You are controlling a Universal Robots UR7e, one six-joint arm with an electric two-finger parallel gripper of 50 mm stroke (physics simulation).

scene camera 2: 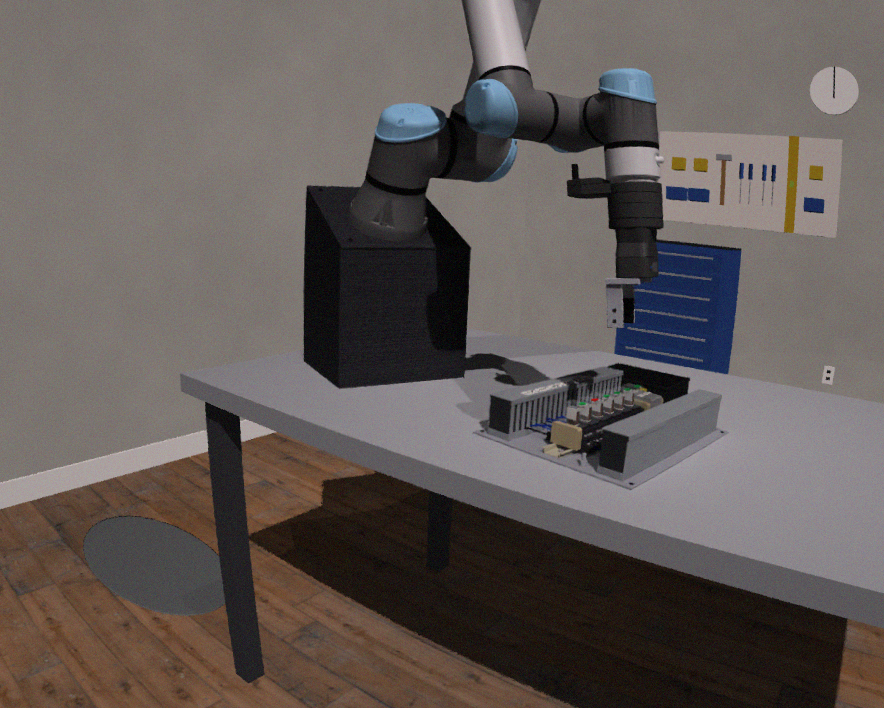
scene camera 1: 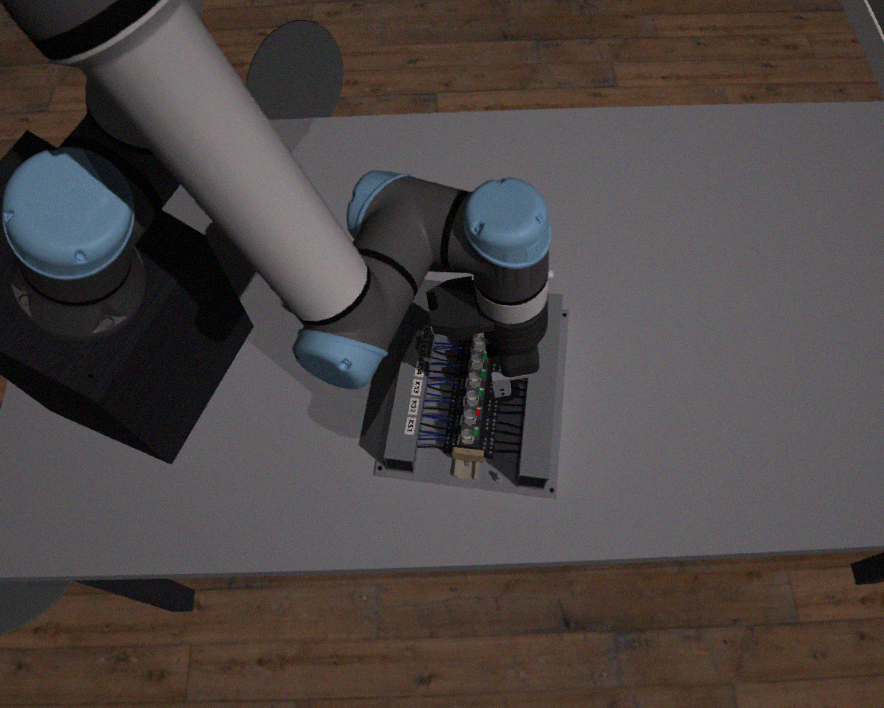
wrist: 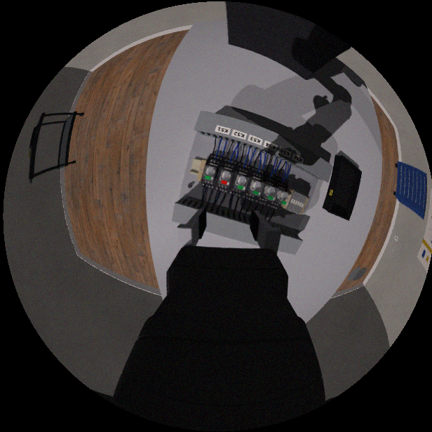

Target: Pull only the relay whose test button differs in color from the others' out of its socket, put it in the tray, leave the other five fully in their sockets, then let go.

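Seen in the pictures: gripper, fingertip midpoint: (scene camera 2: 621,325) (scene camera 1: 498,373); arm's base, link origin: (scene camera 2: 386,222) (scene camera 1: 80,282).
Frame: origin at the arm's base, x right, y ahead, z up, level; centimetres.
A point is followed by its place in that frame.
Note:
The relay with the red test button (scene camera 1: 470,415) (scene camera 2: 595,407) (wrist: 225,176) sits upright in the row, second from the beige end block, beside the label KS2 in the wrist view. The other relays, with green buttons, stand in the same row of black sockets. My gripper (scene camera 1: 503,387) {x 2.0, y 52.3, z -11.8 cm} (scene camera 2: 621,323) {x 2.0, y 52.3, z -11.8 cm} (wrist: 228,218) is open and empty, with its fingers well above the panel. In the wrist view its fingertips appear over the lower duct, below the relay row. The black tray (scene camera 2: 667,378) {x -35.1, y 43.9, z -26.8 cm} (wrist: 354,192) lies past the panel's far end; my arm hides it in scene camera 1.
Grey wiring ducts (scene camera 1: 534,435) {x 5.9, y 58.3, z -23.1 cm} (scene camera 2: 664,435) {x 2.0, y 60.9, z -25.4 cm} flank the relay row on both sides, rising from the panel plate. Blue and black wires run between ducts and sockets. A beige end block (scene camera 1: 467,455) {x 8.9, y 49.0, z -25.8 cm} (scene camera 2: 565,434) {x 9.0, y 49.2, z -26.6 cm} and a pale module (wrist: 298,201) stand at the row's ends.

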